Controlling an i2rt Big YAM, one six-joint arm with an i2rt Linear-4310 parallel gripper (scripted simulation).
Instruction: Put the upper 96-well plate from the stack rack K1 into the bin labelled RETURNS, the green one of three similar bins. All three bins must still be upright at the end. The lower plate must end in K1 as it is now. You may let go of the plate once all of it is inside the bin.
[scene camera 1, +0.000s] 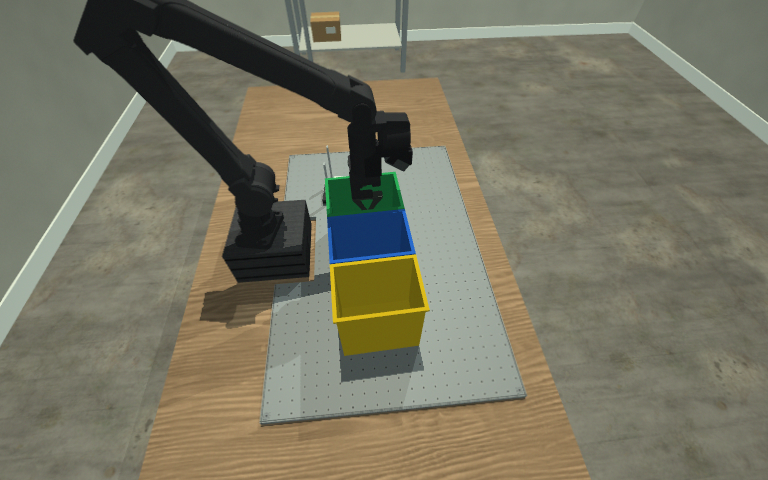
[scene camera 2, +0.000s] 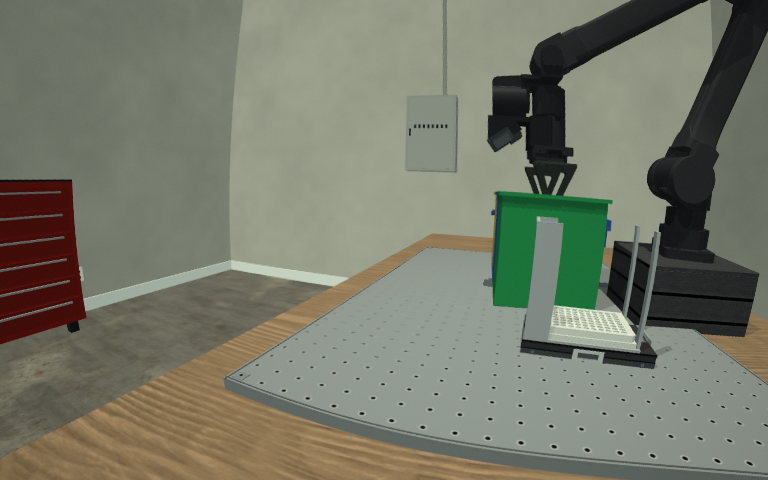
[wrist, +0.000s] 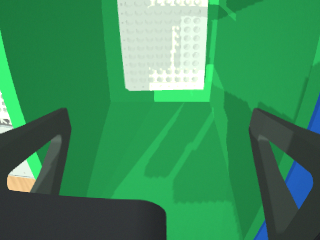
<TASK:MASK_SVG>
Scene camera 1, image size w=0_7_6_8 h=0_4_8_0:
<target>my gripper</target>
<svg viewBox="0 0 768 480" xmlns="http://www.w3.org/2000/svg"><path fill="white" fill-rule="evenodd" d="M376 149L373 153L365 156L355 155L350 151L347 160L350 171L352 200L361 210L374 209L383 198L382 191L372 191L372 189L361 190L361 188L367 185L372 185L372 187L381 185L380 176L365 177L365 158L373 156L376 153ZM373 199L369 209L366 209L361 202L361 200Z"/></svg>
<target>yellow bin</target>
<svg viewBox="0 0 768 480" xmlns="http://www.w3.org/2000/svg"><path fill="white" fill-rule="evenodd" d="M416 254L330 264L333 324L337 324L344 356L419 346L425 313L429 312L430 309Z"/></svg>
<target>blue bin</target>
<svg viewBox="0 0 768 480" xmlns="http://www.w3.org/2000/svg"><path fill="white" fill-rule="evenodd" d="M405 209L327 217L330 264L415 255L416 252Z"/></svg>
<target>green bin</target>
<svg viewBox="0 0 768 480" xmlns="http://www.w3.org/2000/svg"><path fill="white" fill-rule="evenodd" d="M373 199L361 200L361 202L366 209L369 209ZM396 172L382 173L382 176L380 176L381 185L378 187L367 185L361 188L361 190L372 189L372 191L382 191L383 198L374 209L361 210L353 202L349 176L325 178L327 217L405 209Z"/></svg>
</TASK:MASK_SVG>
